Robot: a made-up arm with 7 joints.
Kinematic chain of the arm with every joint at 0, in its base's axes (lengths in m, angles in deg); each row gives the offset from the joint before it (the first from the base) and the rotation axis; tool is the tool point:
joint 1: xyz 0 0 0.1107 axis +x
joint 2: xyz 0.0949 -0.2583 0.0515 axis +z
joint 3: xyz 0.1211 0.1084 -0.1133 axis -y
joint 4: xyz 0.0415 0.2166 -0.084 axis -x
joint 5: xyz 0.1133 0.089 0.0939 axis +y
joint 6: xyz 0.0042 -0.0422 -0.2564 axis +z
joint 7: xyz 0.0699 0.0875 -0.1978 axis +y
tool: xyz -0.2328 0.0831 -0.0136
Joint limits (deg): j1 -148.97..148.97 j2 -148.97..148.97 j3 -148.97..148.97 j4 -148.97..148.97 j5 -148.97..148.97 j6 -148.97..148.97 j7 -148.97..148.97
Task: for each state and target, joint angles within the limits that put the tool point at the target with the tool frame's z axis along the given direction. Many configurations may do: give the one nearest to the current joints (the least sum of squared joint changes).
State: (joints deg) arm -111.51 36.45 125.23 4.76 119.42 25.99 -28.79
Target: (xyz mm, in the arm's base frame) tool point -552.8 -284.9 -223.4 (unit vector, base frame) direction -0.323 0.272 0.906
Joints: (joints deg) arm -85.02 74.29 148.97 45.04 111.64 8.29 -32.32
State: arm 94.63 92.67 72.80 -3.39 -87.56 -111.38 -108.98
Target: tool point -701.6 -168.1 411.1 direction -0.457 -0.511 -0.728
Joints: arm 97.44 126.40 35.38 -10.21 -51.55 -118.88 -78.54
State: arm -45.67 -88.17 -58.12 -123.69 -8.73 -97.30 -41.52
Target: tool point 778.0 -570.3 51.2 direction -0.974 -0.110 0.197
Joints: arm -49.06 -52.95 -91.27 -138.19 -5.64 -97.46 -24.08
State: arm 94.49 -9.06 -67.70 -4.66 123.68 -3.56 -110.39
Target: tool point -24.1 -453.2 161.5 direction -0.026 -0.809 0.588
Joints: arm 117.46 5.33 -52.67 48.56 136.34 -43.36 -148.97
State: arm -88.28 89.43 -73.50 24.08 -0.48 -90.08 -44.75
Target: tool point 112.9 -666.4 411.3 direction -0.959 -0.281 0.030
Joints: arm -72.67 85.35 -54.30 43.03 11.59 -90.82 -64.26
